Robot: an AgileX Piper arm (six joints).
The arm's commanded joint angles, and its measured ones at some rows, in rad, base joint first. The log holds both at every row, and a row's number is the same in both.
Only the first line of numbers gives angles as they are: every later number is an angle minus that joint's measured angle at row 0.
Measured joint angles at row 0:
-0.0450 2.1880 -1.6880 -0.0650 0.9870 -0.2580
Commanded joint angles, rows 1 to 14:
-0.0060 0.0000 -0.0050 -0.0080 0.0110 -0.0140
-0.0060 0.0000 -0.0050 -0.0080 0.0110 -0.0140
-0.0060 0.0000 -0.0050 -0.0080 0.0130 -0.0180
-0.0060 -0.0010 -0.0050 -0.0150 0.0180 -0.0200
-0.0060 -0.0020 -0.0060 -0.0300 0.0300 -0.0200
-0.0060 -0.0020 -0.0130 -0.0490 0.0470 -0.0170
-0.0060 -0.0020 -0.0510 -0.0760 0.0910 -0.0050
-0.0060 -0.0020 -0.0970 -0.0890 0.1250 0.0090
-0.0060 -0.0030 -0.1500 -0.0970 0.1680 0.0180
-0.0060 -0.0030 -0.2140 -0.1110 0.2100 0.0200
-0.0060 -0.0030 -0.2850 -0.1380 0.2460 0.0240
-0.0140 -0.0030 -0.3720 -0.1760 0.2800 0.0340
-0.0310 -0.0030 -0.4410 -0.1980 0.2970 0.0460
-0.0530 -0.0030 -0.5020 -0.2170 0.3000 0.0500
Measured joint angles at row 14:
-0.0200 0.0000 -0.4250 -0.1700 0.2190 0.0380
